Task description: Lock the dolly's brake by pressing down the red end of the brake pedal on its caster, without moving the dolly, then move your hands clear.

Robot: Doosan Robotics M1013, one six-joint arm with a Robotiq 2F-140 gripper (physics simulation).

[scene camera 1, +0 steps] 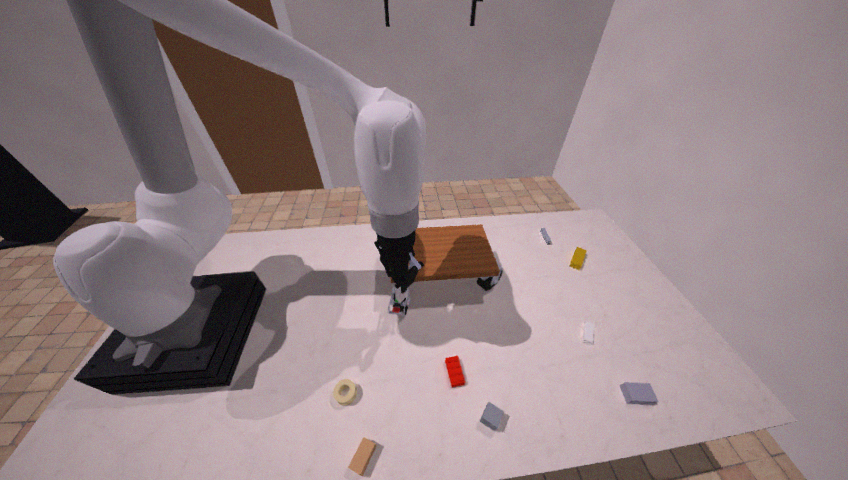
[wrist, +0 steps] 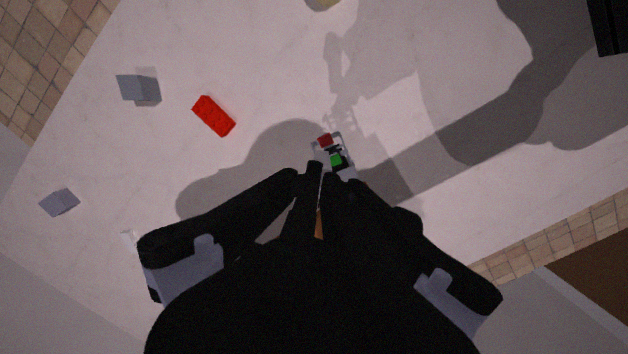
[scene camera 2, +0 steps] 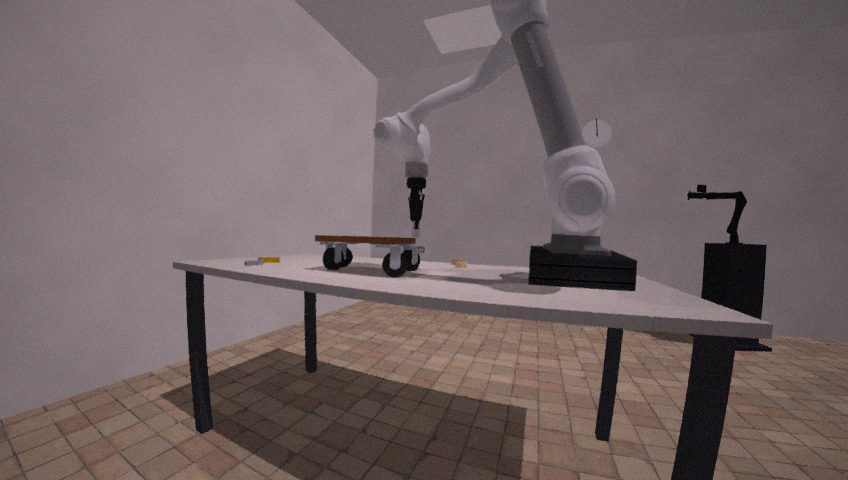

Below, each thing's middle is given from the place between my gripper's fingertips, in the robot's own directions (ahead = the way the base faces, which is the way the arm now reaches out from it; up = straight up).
Now: the dolly (scene camera 1: pixel 452 252) 14 cm ahead of my hand, 11 cm to the left of it and 6 cm below it. Round my hand: red brick (wrist: pixel 205 108) 16 cm to the right, 11 cm below, 10 cm ahead; lavender block (wrist: pixel 59 202) 50 cm ahead, 32 cm to the right, 11 cm below.
